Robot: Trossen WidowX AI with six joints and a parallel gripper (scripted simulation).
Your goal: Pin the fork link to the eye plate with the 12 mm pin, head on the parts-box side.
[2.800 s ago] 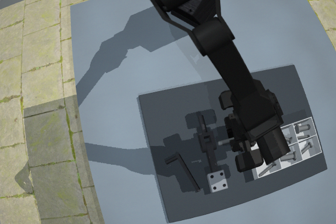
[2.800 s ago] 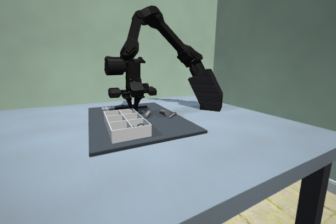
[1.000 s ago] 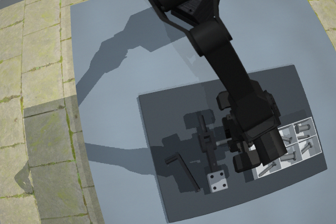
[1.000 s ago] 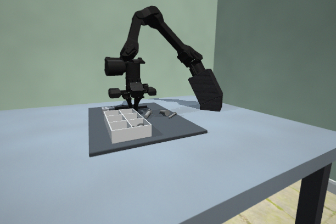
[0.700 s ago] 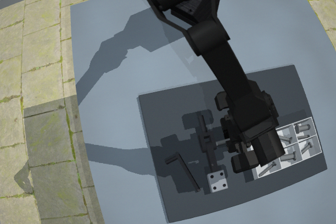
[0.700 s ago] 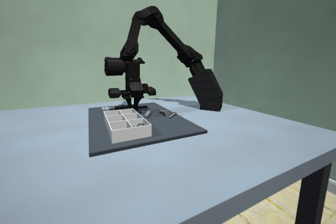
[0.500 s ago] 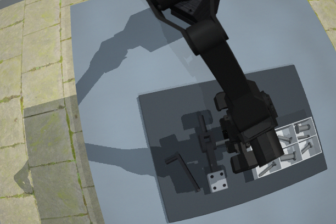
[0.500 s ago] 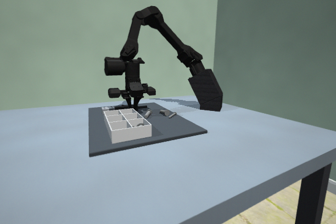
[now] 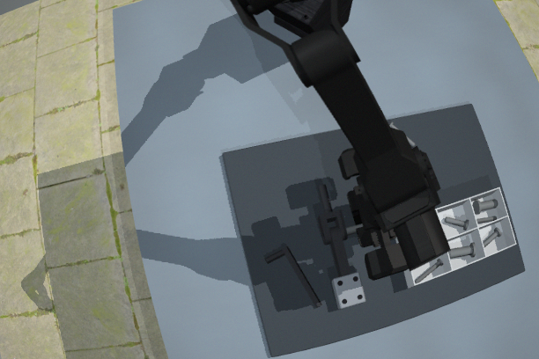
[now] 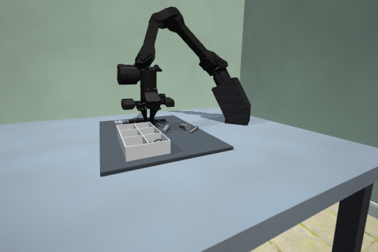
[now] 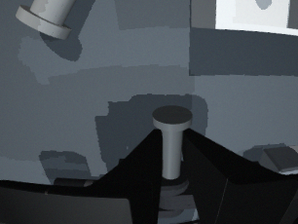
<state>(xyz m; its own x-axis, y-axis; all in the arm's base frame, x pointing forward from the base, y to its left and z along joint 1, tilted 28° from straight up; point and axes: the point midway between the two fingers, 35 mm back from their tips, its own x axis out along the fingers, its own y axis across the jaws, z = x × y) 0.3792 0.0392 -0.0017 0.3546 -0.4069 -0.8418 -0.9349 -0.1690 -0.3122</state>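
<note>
Right now my hand is 20 mm short of the eye plate bar, 40 mm to the left of it and 30 mm above it. Also, from my hand: dark L-shaped bar (40 mm ahead, 120 mm to the right, 40 mm below); headed pin (10 mm to the right, 30 mm below); base block (100 mm ahead, 40 mm to the right, 30 mm below).
</note>
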